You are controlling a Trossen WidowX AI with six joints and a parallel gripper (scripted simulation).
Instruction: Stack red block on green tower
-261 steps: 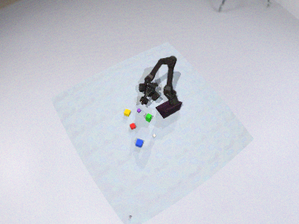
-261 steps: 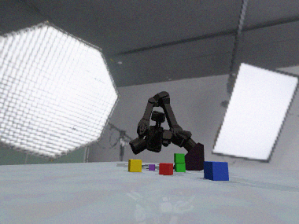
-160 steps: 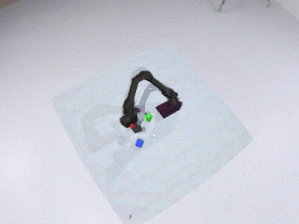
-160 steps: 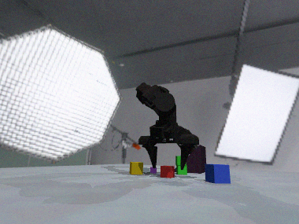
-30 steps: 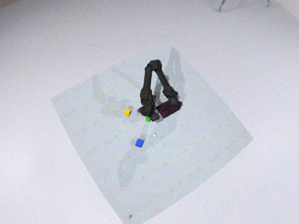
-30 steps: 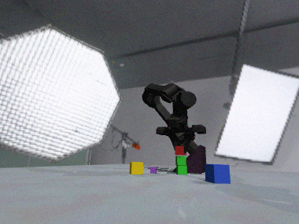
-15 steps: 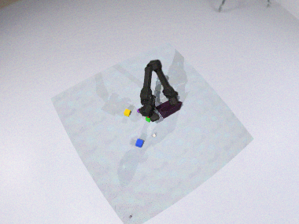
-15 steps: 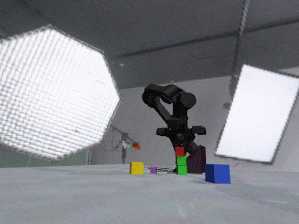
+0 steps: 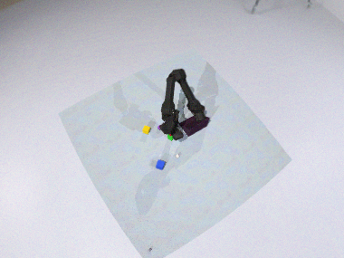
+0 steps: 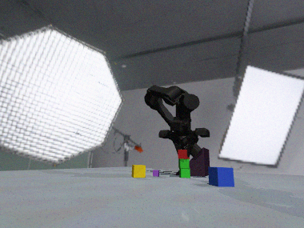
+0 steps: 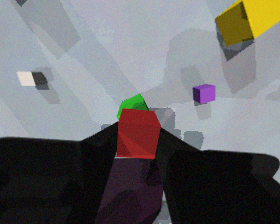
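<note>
Right now my gripper tip is 10 mm below the red block. Round my gripper tip: tiny white cube: 140 mm to the left, 60 mm below, 30 mm ahead; yellow block: 120 mm to the right, 120 mm ahead, 50 mm below; small purple block: 100 mm to the right, 60 mm below, 30 mm ahead.
</note>
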